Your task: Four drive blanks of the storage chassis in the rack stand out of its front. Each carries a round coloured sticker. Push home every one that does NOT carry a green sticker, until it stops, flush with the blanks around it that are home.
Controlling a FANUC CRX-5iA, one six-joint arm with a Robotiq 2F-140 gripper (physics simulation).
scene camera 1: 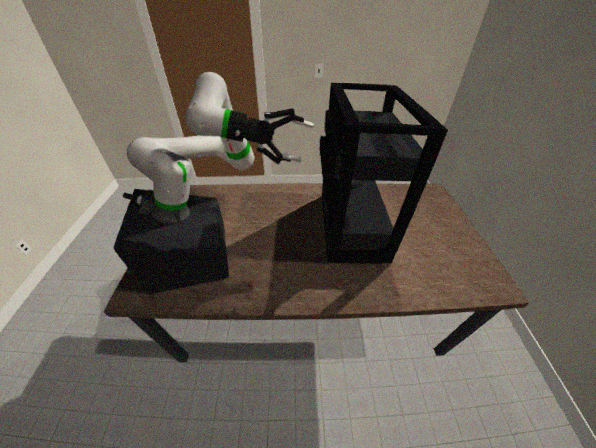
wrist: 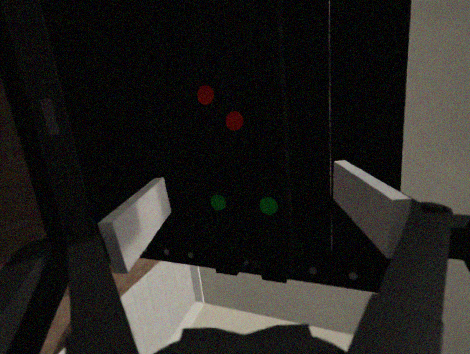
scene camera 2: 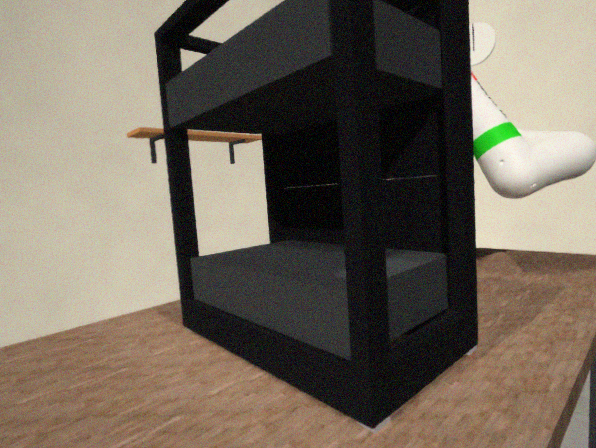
my gripper: scene camera 1; wrist; not seen in scene camera 2 (hidden by a rack)
rack: scene camera 1 360,147; wrist 236,112; scene camera 2 353,99
same spot on my gripper: (wrist: 42,271) = (scene camera 1: 277,159)
